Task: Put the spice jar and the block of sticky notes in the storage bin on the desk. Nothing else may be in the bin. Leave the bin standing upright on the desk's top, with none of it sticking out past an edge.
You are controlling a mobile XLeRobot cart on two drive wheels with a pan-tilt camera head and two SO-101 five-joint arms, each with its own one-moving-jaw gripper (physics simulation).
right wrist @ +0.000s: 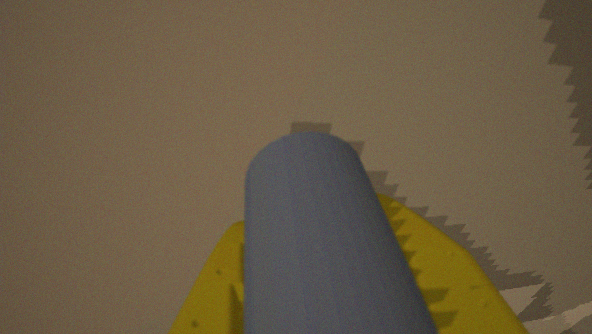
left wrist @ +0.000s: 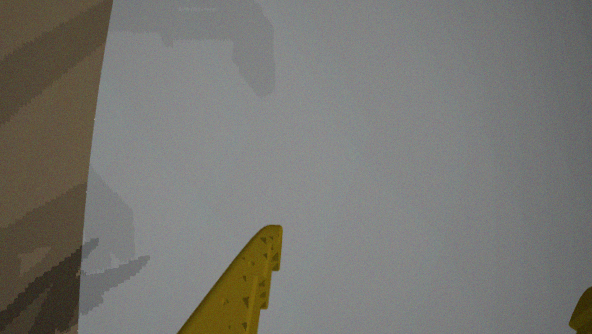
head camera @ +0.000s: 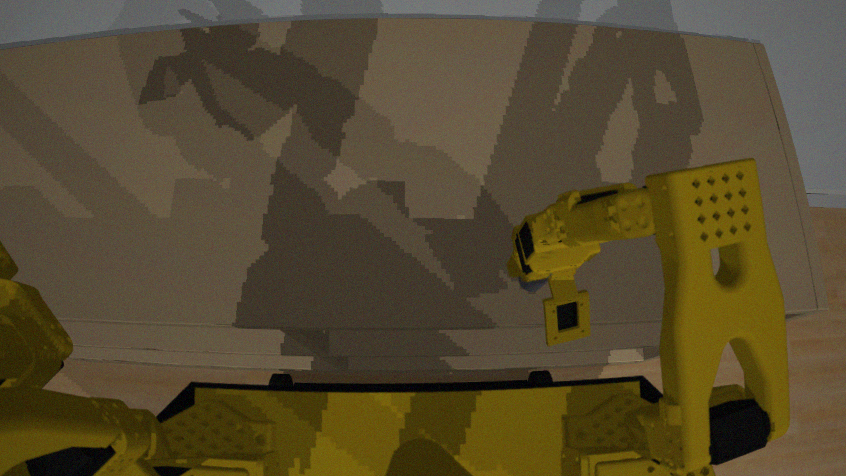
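A smooth blue-grey cylinder, by its shape the spice jar, is between the jaws of my right gripper. In the right wrist view the two jaws press on its two sides, and its far end points up the picture. In the head view the gripper hides most of it. My left gripper is open and empty, with the moving jaw's tip at the right edge of the left wrist view. The storage bin and the block of sticky notes do not show in these views.
The brown desk top spans the head view, crossed by arm shadows. Its front edge runs just beyond the yellow cart. Its right edge is beside the raised right arm. A grey surface lies past the desk.
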